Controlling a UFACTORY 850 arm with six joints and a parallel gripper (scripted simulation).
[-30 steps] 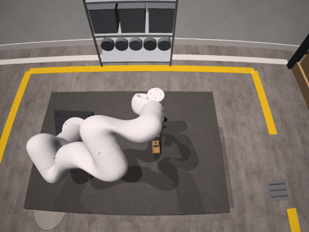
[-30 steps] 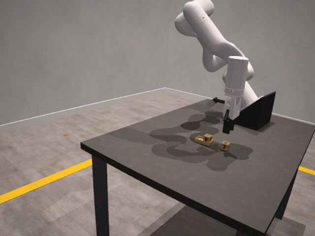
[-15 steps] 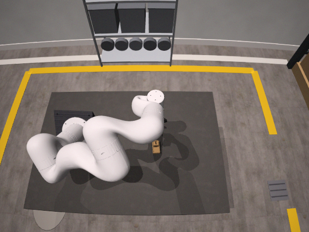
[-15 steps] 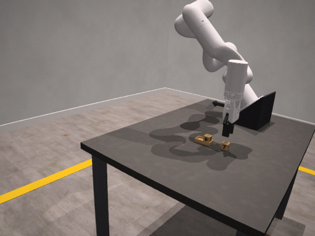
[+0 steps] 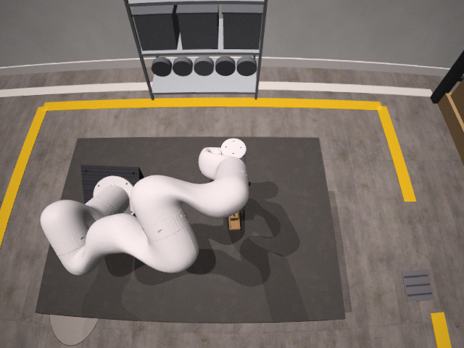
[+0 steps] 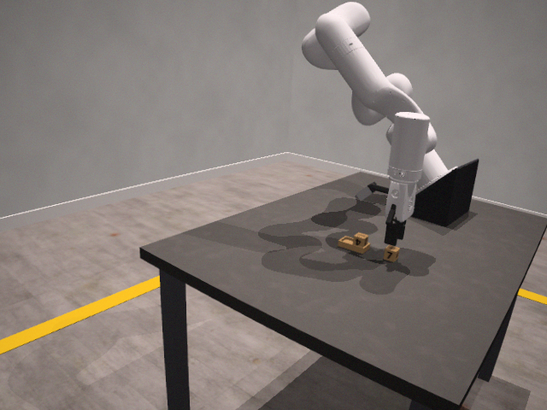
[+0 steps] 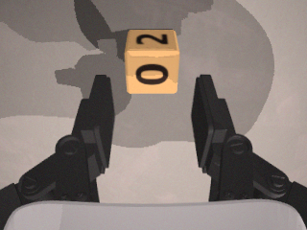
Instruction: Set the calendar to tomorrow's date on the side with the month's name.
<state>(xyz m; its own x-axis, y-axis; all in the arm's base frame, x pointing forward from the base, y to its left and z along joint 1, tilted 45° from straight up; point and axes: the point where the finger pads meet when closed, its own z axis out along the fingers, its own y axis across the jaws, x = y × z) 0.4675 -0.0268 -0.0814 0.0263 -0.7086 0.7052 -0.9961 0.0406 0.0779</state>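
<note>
Right now the calendar cube is 50 mm below my hand. From my hand the other things lie so: wooden tray: 110 mm to the right, 60 mm below.
</note>
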